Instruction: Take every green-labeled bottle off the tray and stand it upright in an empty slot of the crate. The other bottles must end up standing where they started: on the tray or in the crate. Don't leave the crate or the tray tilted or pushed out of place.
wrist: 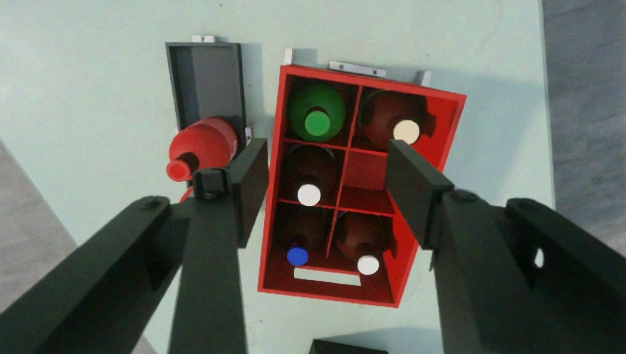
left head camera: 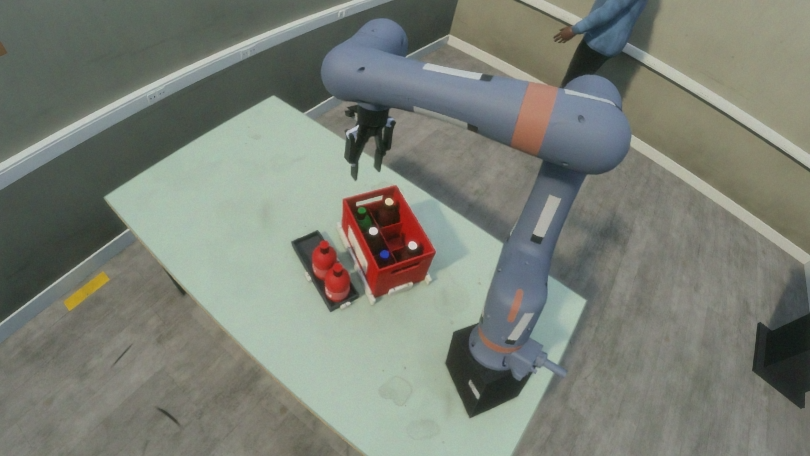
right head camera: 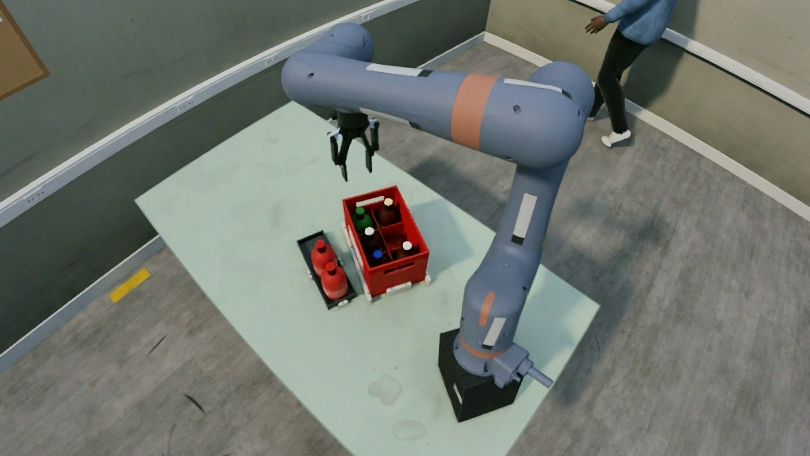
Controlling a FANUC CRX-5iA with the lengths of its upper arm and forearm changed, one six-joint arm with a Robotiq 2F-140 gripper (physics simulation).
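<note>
My gripper is open and empty, pointing down high above the table, beyond the crate's far end in the head views. The red crate stands upright. A green bottle with a green cap stands in its far tray-side corner slot; its label is hidden. The slot in the middle of the side away from the tray is empty. Two red bottles stand on the black tray; its far end is bare.
Brown bottles with pale caps and a blue-capped bottle stand in other crate slots. White brackets sit around crate and tray. The black arm base stands on the table. A person stands beyond.
</note>
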